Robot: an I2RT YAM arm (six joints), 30 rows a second.
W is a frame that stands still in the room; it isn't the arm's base.
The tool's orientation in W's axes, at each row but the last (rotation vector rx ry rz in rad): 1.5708, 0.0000, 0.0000; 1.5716, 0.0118, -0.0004; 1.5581, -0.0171, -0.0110; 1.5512, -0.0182, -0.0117; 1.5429, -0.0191, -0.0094; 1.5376, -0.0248, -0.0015; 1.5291, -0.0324, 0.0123; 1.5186, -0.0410, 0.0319; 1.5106, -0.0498, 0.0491
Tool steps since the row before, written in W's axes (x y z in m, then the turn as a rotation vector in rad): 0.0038, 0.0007, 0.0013, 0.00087, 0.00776, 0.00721; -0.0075, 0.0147, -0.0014, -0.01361, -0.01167, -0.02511; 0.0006, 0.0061, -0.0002, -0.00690, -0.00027, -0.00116; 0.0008, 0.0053, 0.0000, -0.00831, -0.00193, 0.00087; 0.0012, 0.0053, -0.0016, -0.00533, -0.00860, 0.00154; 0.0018, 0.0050, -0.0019, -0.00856, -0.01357, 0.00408; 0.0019, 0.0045, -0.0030, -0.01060, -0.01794, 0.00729; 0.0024, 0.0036, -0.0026, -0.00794, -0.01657, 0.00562; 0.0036, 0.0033, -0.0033, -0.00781, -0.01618, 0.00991
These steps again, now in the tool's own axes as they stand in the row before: 0.0038, 0.0013, -0.0007, 0.00087, 0.00721, -0.00776; -0.0074, -0.0015, -0.0148, -0.01350, -0.02521, 0.01159; 0.0005, -0.0001, -0.0061, -0.00690, -0.00114, 0.00038; 0.0007, 0.0001, -0.0053, -0.00827, 0.00086, 0.00211; 0.0011, -0.0015, -0.0054, -0.00516, 0.00133, 0.00874; 0.0017, -0.0018, -0.0051, -0.00827, 0.00375, 0.01384; 0.0018, -0.0029, -0.0046, -0.01016, 0.00683, 0.01837; 0.0023, -0.0025, -0.0037, -0.00759, 0.00511, 0.01689; 0.0034, -0.0033, -0.0035, -0.00719, 0.00940, 0.01676
